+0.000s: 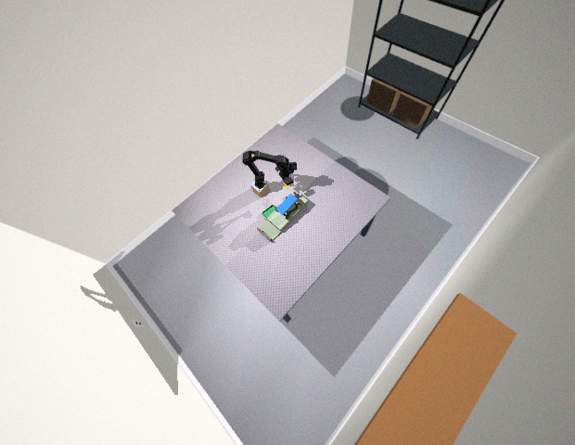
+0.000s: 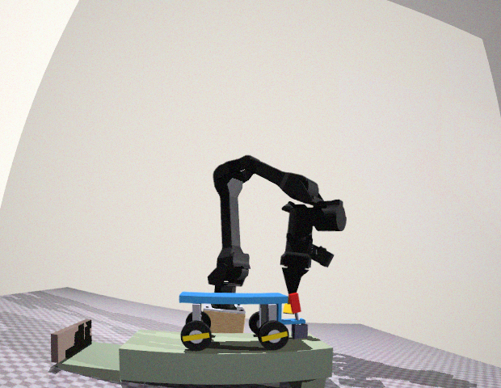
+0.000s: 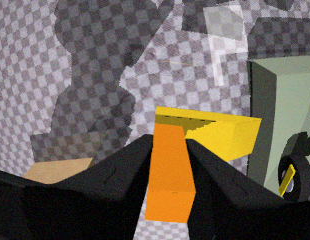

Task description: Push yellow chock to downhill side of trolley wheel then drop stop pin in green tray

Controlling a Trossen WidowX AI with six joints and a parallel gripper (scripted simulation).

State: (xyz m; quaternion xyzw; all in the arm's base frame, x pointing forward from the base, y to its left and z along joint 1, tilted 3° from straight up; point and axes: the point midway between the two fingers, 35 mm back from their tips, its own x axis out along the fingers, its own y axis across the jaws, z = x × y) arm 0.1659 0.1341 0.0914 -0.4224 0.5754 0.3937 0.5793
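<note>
Right now the yellow chock is 2 cm ahead of my gripper tip, 1 cm to the right of it and 1 cm below it. The rest, counted from my gripper tip: red-headed stop pin: 14 cm ahead, 3 cm to the right, 2 cm below; then pale green ramp: 15 cm ahead, 16 cm to the right, 10 cm below; then blue-decked trolley: 15 cm ahead, 15 cm to the right, 4 cm below.
</note>
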